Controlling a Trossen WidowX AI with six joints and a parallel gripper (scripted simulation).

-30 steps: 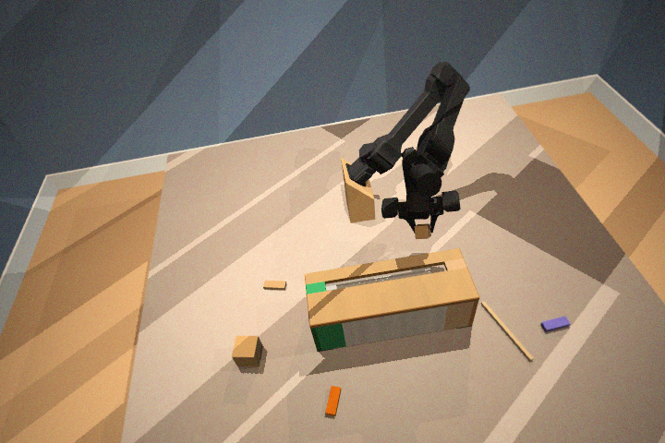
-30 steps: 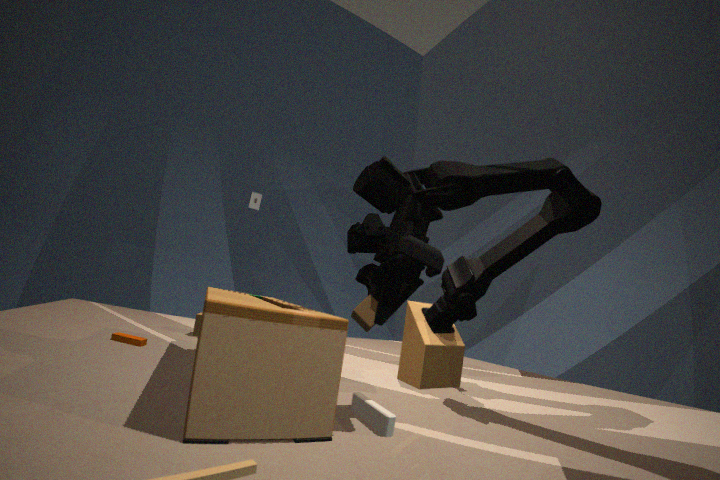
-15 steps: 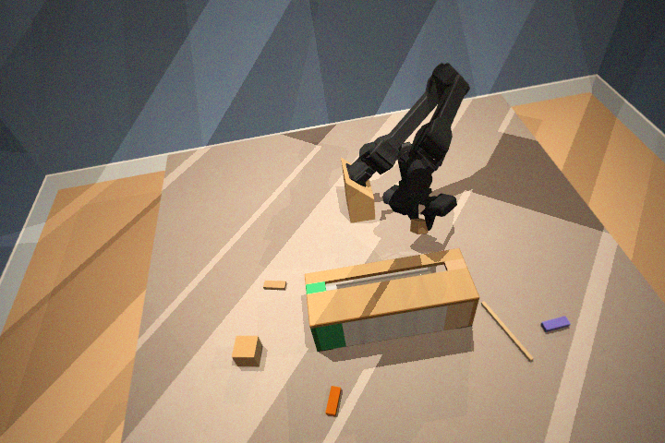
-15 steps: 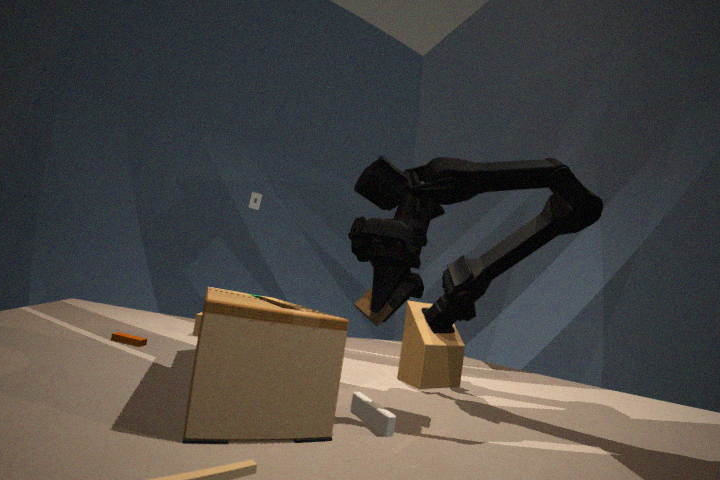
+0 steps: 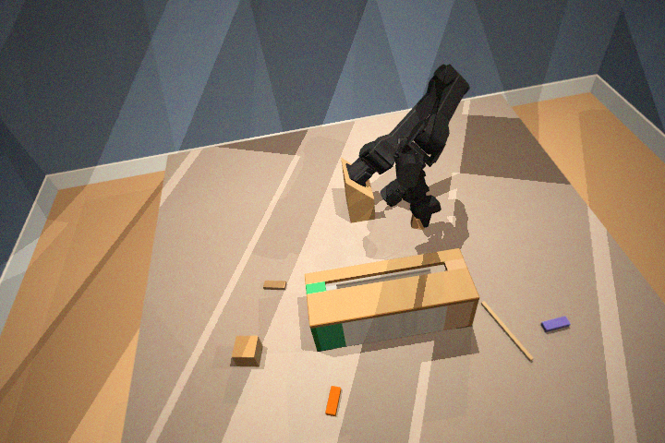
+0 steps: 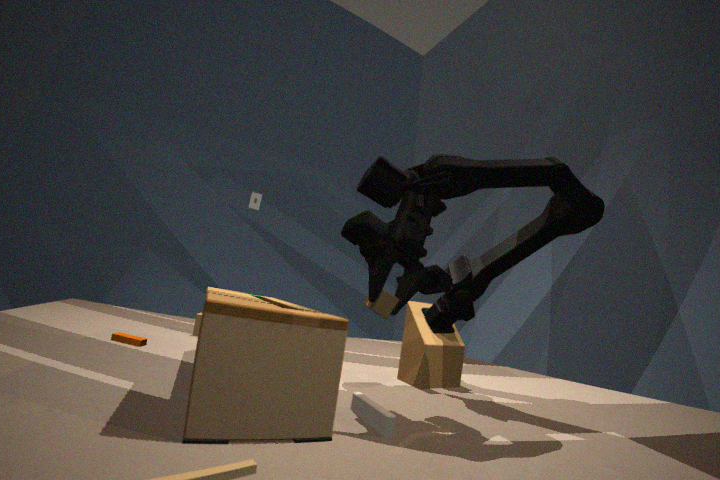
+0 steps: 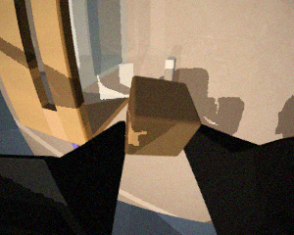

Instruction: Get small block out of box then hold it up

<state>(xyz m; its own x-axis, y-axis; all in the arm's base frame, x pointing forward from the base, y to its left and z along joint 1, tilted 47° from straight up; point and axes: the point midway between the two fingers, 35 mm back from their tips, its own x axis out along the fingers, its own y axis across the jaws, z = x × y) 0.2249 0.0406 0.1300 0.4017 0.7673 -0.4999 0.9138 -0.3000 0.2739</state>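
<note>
Now: gripper tip 10 mm past the small tan block, 10 mm to the left of it and 10 mm below it. Also, from my gripper tip: thin stick: 260 mm ahead, 130 mm to the left, 140 mm below.
</note>
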